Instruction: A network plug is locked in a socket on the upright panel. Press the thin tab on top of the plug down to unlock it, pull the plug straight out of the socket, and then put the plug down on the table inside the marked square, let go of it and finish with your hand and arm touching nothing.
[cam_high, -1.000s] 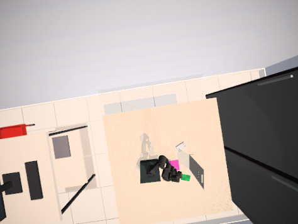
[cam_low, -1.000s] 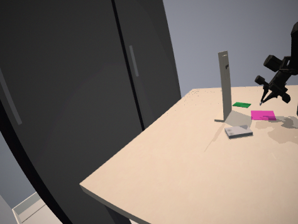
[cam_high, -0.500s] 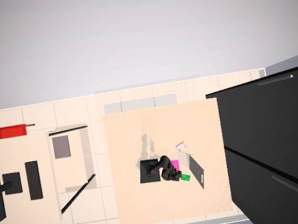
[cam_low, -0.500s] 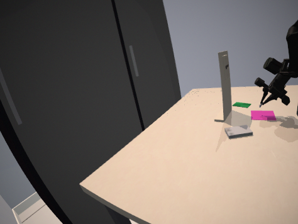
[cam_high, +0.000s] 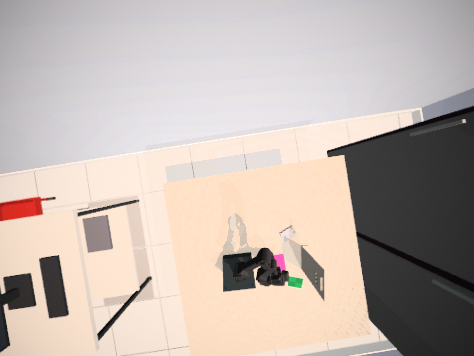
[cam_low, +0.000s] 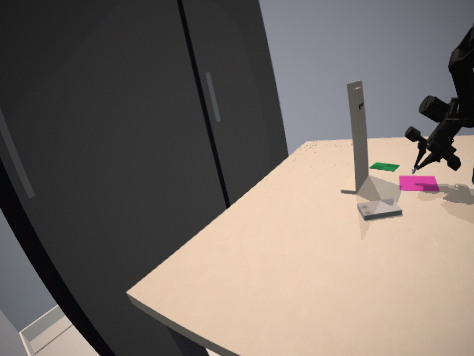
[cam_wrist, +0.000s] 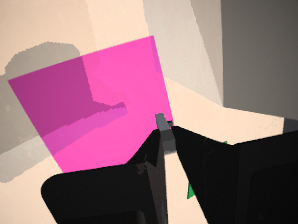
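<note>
The magenta square is 1 cm behind my gripper tip and 5 cm below it. The rest, counted from my gripper tip: upright grey panel: 18 cm ahead, 11 cm above; grey network plug: right at my gripper tip.
</note>
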